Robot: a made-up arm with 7 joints. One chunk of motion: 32 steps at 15 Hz.
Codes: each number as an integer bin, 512 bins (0 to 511) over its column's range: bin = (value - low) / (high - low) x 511, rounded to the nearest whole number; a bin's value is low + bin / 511 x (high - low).
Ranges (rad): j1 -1.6..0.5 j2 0..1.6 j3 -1.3..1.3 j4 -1.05..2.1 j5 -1.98..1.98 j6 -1.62..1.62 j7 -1.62..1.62
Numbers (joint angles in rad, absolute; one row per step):
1: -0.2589 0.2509 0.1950 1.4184 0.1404 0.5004 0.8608
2: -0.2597 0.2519 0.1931 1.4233 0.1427 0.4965 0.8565
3: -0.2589 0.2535 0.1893 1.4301 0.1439 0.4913 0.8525
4: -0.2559 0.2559 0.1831 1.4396 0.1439 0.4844 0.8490
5: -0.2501 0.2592 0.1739 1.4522 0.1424 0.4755 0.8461
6: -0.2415 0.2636 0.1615 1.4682 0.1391 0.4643 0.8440
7: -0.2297 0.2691 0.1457 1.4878 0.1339 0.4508 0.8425
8: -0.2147 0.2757 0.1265 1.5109 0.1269 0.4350 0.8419
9: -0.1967 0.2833 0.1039 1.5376 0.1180 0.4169 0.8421
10: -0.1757 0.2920 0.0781 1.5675 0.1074 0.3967 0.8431
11: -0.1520 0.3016 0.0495 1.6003 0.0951 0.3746 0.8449
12: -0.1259 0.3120 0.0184 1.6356 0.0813 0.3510 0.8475
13: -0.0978 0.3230 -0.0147 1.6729 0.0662 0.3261 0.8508
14: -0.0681 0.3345 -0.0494 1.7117 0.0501 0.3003 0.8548
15: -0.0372 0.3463 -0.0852 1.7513 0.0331 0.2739 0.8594
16: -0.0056 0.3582 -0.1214 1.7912 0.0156 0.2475 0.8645
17: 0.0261 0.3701 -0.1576 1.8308 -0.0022 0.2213 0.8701
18: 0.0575 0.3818 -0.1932 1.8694 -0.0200 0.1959 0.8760
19: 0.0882 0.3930 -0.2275 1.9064 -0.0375 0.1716 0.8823
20: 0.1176 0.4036 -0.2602 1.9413 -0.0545 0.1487 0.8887
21: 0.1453 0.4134 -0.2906 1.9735 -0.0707 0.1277 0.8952
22: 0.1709 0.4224 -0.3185 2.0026 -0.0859 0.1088 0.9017
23: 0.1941 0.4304 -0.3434 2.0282 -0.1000 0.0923 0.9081
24: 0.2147 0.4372 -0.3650 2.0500 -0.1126 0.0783 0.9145
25: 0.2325 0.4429 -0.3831 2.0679 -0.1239 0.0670 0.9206
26: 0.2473 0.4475 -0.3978 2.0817 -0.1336 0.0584 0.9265
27: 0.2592 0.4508 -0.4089 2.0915 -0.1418 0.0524 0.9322
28: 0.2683 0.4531 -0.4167 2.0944 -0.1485 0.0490 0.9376
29: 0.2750 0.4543 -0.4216 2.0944 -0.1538 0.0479 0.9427
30: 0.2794 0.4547 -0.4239 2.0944 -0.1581 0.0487 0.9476
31: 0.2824 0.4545 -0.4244 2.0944 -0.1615 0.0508 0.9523
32: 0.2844 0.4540 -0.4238 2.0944 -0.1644 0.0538 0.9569
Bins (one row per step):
1: 326 80 294 400 274 334 391
2: 326 80 293 401 274 334 391
3: 326 81 293 402 274 333 390
4: 327 82 291 404 274 332 389
5: 328 83 290 406 274 330 389
6: 331 84 287 409 273 329 389
7: 333 86 284 412 273 327 388
8: 337 88 280 415 272 324 388
9: 341 90 276 420 271 321 388
10: 347 93 271 425 269 318 388
11: 352 96 265 430 268 315 389
12: 359 100 259 436 266 311 389
13: 366 103 253 442 264 307 390
14: 373 107 246 448 262 303 390
15: 380 111 239 454 260 299 391
16: 388 114 232 461 258 295 392
17: 396 118 225 467 255 290 393
18: 403 122 218 474 253 286 394
19: 411 126 211 480 251 283 395
20: 418 129 204 485 248 279 396
21: 425 132 198 490 246 276 397
22: 431 135 193 495 244 273 398
23: 437 137 188 499 243 270 399
24: 442 140 184 503 241 268 400
25: 446 141 180 506 240 266 401
26: 450 143 177 508 238 265 402
27: 452 144 175 510 237 264 403
28: 455 145 174 510 236 263 403
29: 456 145 173 510 236 263 404
30: 457 145 172 510 235 263 405
31: 458 145 172 510 235 264 406
32: 459 145 172 510 234 264 406

